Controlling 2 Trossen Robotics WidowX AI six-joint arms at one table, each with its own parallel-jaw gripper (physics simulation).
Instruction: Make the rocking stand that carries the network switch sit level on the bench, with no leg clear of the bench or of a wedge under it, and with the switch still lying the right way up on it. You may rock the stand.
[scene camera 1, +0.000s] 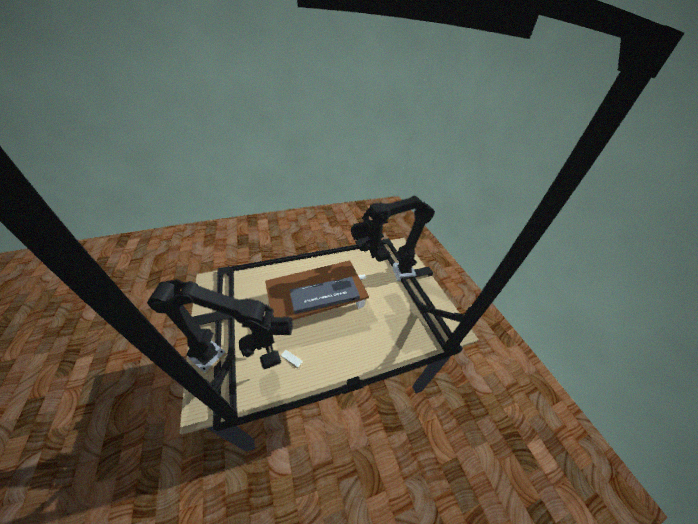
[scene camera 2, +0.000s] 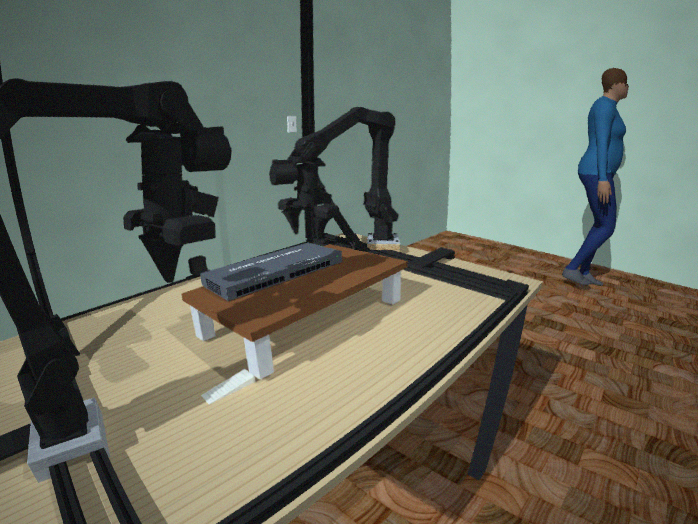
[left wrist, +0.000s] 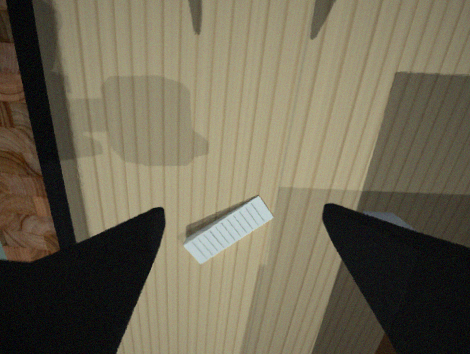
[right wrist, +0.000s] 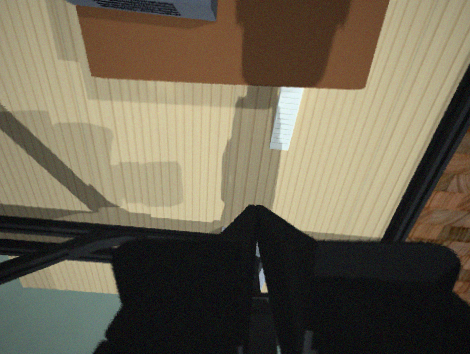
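Observation:
The brown rocking stand has pale legs; whether each foot touches the bench is unclear. The dark network switch lies label up on it. A white ridged wedge lies loose on the bench, apart from the stand. A second wedge meets the foot of the near leg; how far under is hidden. My left gripper is open, empty, above the loose wedge. My right gripper is shut, empty, above the bench beyond the stand's end.
Black frame rails run along the bench edges. Upright frame posts rise at the bench in scene camera 1. A person is on the floor beyond the bench. Shadows of the arms and stand fall across the bench top.

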